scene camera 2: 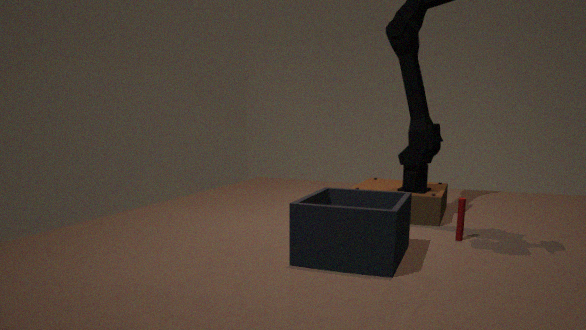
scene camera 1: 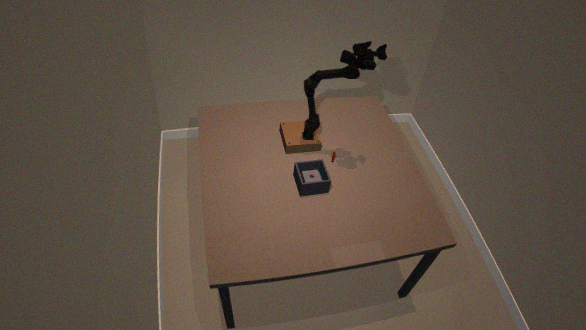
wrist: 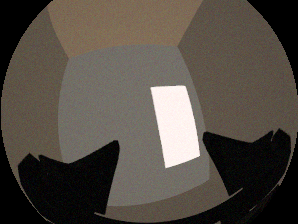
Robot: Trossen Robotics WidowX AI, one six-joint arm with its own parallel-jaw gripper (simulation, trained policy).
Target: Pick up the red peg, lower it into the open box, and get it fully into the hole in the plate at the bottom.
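Scene:
Scene camera 2 shows me a dark blue box, and scene camera 1 shows the box too. In the wrist view the box is out of frame. On the dark blue box, (scene camera 2: 366, 232) and (scene camera 1: 322, 186) are the same spot.

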